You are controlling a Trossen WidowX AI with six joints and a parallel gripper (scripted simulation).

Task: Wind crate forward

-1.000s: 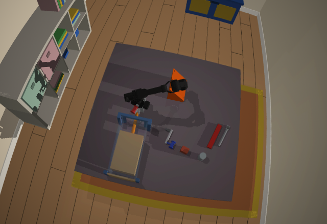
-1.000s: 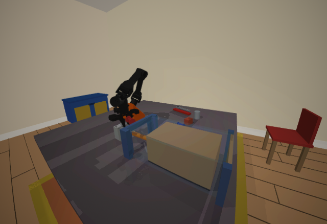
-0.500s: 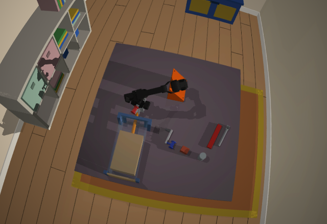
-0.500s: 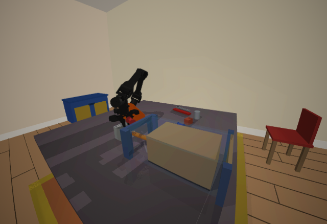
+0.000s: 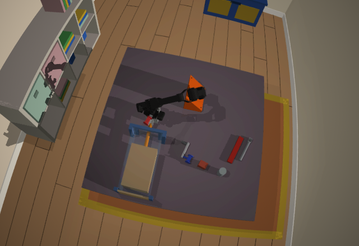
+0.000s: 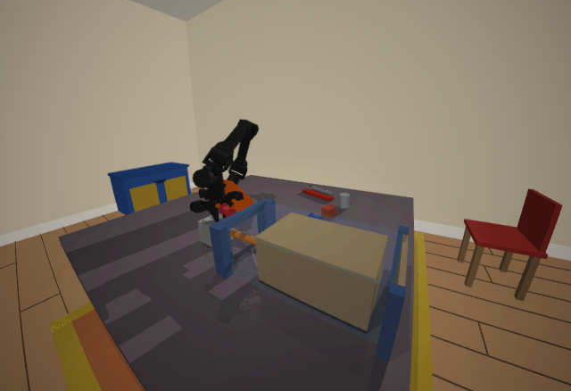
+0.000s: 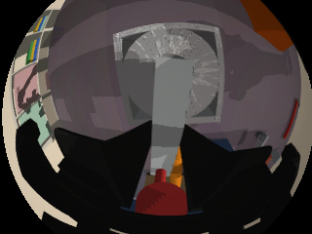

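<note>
Right now my gripper tip is 2 cm below the winch handle and 2 cm short of it. The rest, counted from my gripper tip: blue frame (11 cm ahead, 2 cm to the left, 2 cm above); grey winch (6 cm below, 6 cm behind, 1 cm to the right); red grip (5 cm ahead, 5 cm above).
</note>
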